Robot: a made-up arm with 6 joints. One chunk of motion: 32 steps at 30 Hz.
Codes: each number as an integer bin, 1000 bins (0 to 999) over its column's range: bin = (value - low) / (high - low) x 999, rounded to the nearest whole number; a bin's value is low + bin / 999 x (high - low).
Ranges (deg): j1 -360.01..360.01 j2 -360.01..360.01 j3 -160..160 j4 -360.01..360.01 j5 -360.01..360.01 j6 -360.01..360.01
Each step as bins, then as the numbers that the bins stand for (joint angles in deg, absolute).
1 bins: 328 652 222 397 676 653
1 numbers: -123.61 109.91 -88.89 -73.88 127.21 110.63
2 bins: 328 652 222 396 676 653
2 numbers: -123.61 109.91 -88.89 -74.60 127.21 110.63
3 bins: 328 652 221 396 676 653
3 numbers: -123.61 109.91 -89.21 -74.60 127.21 110.63
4 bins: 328 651 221 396 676 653
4 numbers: -123.61 109.19 -89.21 -74.60 127.21 110.63
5 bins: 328 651 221 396 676 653
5 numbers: -123.61 109.19 -89.21 -74.60 127.21 110.63
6 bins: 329 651 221 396 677 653
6 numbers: -122.89 109.19 -89.21 -74.60 127.93 110.63
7 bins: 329 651 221 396 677 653
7 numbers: -122.89 109.19 -89.21 -74.60 127.93 110.63
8 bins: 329 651 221 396 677 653
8 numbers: -122.89 109.19 -89.21 -74.60 127.93 110.63
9 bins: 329 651 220 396 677 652
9 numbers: -122.89 109.19 -89.53 -74.60 127.93 109.91
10 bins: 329 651 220 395 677 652
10 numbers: -122.89 109.19 -89.53 -75.32 127.93 109.91
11 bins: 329 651 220 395 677 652
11 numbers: -122.89 109.19 -89.53 -75.32 127.93 109.91
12 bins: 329 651 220 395 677 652
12 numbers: -122.89 109.19 -89.53 -75.32 127.93 109.91
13 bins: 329 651 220 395 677 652
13 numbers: -122.89 109.19 -89.53 -75.32 127.93 109.91
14 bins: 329 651 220 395 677 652
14 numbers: -122.89 109.19 -89.53 -75.32 127.93 109.91
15 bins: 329 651 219 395 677 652
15 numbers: -122.89 109.19 -89.85 -75.32 127.93 109.91
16 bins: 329 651 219 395 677 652
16 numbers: -122.89 109.19 -89.85 -75.32 127.93 109.91
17 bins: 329 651 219 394 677 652
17 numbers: -122.89 109.19 -89.85 -76.04 127.93 109.91
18 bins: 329 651 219 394 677 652
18 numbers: -122.89 109.19 -89.85 -76.04 127.93 109.91
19 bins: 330 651 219 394 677 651
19 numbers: -122.17 109.19 -89.85 -76.04 127.93 109.19
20 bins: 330 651 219 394 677 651
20 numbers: -122.17 109.19 -89.85 -76.04 127.93 109.19
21 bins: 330 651 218 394 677 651
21 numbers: -122.17 109.19 -90.17 -76.04 127.93 109.19
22 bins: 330 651 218 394 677 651
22 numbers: -122.17 109.19 -90.17 -76.04 127.93 109.19
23 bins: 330 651 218 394 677 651
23 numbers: -122.17 109.19 -90.17 -76.04 127.93 109.19
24 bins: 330 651 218 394 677 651
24 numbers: -122.17 109.19 -90.17 -76.04 127.93 109.19
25 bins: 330 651 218 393 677 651
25 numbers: -122.17 109.19 -90.17 -76.76 127.93 109.19
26 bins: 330 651 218 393 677 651
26 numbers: -122.17 109.19 -90.17 -76.76 127.93 109.19
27 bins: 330 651 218 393 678 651
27 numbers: -122.17 109.19 -90.17 -76.76 128.65 109.19
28 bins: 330 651 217 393 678 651
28 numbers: -122.17 109.19 -90.49 -76.76 128.65 109.19
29 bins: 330 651 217 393 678 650
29 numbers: -122.17 109.19 -90.49 -76.76 128.65 108.47
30 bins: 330 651 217 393 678 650
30 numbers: -122.17 109.19 -90.49 -76.76 128.65 108.47
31 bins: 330 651 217 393 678 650
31 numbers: -122.17 109.19 -90.49 -76.76 128.65 108.47
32 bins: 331 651 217 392 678 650
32 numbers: -121.44 109.19 -90.49 -77.48 128.65 108.47
